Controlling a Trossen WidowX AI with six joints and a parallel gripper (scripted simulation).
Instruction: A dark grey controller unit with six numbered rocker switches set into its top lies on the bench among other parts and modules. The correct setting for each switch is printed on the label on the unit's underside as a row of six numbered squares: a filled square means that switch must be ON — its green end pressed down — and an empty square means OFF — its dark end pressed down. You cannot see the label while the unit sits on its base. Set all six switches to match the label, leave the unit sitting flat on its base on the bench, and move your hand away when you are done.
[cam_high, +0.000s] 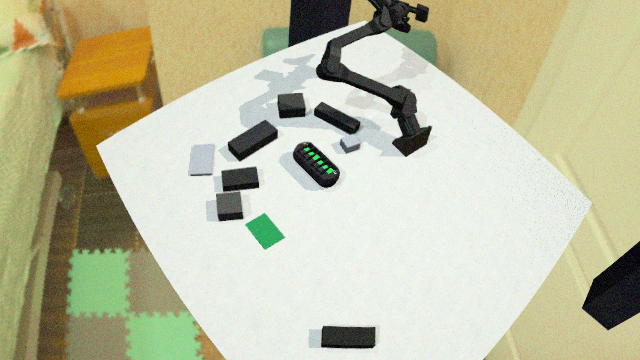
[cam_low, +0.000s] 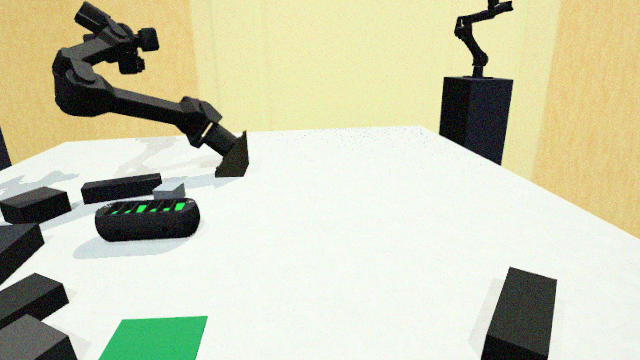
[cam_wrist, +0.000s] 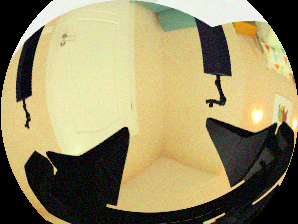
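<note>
Right now the small grey cube is 500 mm ahead of my gripper tip, 290 mm below it and 170 mm to the left of it. The rest, counted from my gripper tip: green card: 890 mm ahead, 300 mm below, 220 mm to the left; light grey plate: 860 mm ahead, 300 mm below, 90 mm to the right.
</note>
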